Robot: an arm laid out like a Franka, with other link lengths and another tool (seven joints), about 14 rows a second.
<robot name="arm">
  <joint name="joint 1" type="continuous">
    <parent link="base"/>
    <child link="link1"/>
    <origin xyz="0 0 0.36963" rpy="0 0 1.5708"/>
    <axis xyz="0 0 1"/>
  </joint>
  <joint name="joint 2" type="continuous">
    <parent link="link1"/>
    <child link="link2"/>
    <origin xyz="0 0 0" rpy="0 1.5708 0"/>
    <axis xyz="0 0 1"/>
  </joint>
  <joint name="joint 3" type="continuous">
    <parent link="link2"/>
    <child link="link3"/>
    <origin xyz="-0.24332 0 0" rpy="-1.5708 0 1.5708"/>
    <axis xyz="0 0 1"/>
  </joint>
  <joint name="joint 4" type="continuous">
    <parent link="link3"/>
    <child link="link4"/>
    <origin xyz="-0.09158 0 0" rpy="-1.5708 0 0"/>
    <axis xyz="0 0 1"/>
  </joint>
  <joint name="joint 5" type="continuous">
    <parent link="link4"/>
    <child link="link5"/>
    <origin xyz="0.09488 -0.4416 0" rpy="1.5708 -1.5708 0"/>
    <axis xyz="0 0 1"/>
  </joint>
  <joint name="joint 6" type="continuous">
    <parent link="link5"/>
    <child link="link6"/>
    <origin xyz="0 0 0" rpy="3.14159 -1.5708 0"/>
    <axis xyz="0 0 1"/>
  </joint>
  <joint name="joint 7" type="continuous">
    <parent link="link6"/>
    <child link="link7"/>
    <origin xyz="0 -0.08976 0" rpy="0 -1.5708 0"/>
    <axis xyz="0 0 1"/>
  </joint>
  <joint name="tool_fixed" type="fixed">
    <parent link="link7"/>
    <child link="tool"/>
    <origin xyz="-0.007 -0.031 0.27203" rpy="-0.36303 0 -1.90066"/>
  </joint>
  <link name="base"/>
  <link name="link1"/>
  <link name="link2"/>
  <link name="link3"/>
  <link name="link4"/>
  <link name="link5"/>
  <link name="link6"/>
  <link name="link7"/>
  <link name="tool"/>
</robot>
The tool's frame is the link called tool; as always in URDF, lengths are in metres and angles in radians. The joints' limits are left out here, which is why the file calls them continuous.
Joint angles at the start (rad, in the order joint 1, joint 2, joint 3, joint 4, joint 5, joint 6, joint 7):
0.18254, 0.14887, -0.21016, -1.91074, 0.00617, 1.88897, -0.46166
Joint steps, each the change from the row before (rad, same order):
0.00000, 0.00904, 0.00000, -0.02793, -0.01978, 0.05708, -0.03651
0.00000, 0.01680, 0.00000, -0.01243, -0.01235, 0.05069, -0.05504
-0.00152, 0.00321, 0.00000, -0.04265, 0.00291, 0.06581, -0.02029
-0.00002, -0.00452, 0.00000, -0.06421, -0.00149, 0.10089, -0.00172
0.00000, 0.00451, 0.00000, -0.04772, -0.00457, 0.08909, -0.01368
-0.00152, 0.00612, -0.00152, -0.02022, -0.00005, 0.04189, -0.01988
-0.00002, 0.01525, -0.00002, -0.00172, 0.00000, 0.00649, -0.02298
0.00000, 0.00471, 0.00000, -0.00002, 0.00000, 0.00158, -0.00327
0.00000, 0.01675, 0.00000, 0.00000, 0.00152, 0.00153, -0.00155
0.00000, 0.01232, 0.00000, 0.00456, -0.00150, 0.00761, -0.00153
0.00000, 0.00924, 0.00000, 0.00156, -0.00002, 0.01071, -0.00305
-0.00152, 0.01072, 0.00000, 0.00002, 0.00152, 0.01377, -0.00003
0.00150, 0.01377, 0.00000, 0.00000, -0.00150, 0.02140, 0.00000
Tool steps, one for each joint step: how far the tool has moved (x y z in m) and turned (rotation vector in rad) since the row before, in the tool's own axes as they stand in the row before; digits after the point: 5 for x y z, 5 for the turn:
0.00073, 0.00011, 0.01638, -0.02880, 0.01465, -0.04080
0.00328, 0.00083, 0.01334, -0.02608, 0.02450, -0.05538
0.00114, -0.00625, 0.01701, -0.01390, 0.02017, -0.01217
0.00174, -0.00647, 0.01936, -0.03208, 0.02534, 0.00577
0.00111, -0.00565, 0.01701, -0.03154, 0.02463, -0.00951
-0.00120, -0.00296, 0.00910, -0.01306, 0.01422, -0.01351
-0.00200, -0.00639, 0.00791, 0.00663, 0.00077, -0.02522
-0.00053, -0.00170, 0.00233, 0.00201, -0.00105, -0.00419
-0.00241, -0.00683, 0.00836, 0.01110, -0.00894, -0.00500
0.00017, -0.00068, 0.00467, -0.00207, -0.00153, -0.00397
0.00053, -0.00048, 0.00391, -0.00365, 0.00161, -0.00324
-0.00033, -0.00080, 0.00528, -0.00309, 0.00037, 0.00212
0.00150, -0.00111, 0.00621, -0.00868, 0.00263, -0.00271

